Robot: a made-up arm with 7 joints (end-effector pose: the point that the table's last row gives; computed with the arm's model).
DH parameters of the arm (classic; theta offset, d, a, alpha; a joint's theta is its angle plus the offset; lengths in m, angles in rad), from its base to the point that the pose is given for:
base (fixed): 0.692 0 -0.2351 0
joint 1: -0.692 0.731 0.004 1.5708
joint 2: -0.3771 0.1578 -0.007 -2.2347
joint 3: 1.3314 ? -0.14 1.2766
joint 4: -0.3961 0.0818 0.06 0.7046
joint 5: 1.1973 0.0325 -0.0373 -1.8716
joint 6: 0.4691 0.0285 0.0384 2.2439
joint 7: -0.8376 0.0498 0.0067 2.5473
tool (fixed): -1.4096 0.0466 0 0
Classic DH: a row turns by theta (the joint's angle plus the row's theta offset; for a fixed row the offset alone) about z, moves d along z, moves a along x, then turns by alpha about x.
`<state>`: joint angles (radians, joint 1 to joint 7).
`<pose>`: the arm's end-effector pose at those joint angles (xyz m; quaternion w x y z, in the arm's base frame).
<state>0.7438 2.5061 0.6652 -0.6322 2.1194 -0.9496 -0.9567</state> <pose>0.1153 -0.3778 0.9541 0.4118 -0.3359 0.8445 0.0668</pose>
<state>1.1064 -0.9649 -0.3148 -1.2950 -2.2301 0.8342 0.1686</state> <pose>0.1665 -0.3761 0.6984 0.0101 0.4850 -0.8120 -0.3247</pose>
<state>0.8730 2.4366 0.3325 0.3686 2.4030 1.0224 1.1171</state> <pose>0.0609 -0.2939 0.8329 0.6395 -0.6995 -0.1706 0.2695</pose>
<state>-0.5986 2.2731 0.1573 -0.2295 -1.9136 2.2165 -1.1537</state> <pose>-0.3421 -0.4494 0.8451 0.3514 0.1499 0.1618 0.9099</pose>
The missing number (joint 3, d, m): -0.1949
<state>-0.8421 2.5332 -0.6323 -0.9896 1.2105 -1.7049 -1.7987</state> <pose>-0.4546 -0.5567 0.6847 0.2576 0.5958 0.6145 0.4483</pose>
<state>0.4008 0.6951 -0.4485 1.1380 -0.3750 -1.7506 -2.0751</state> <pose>0.0055 -0.5197 0.6891 0.5756 -0.0214 -0.4841 0.6586</pose>
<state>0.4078 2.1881 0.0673 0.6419 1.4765 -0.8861 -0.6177</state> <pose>0.0316 -0.4186 0.8312 0.1438 -0.6086 0.7757 0.0851</pose>
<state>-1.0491 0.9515 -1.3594 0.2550 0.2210 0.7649 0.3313</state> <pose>-0.4774 -0.3169 0.5760 0.1136 0.8616 0.4918 -0.0529</pose>
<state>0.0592 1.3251 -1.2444 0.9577 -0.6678 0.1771 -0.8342</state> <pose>-0.1676 -0.4902 0.6099 0.0158 -0.7022 -0.6911 0.1704</pose>
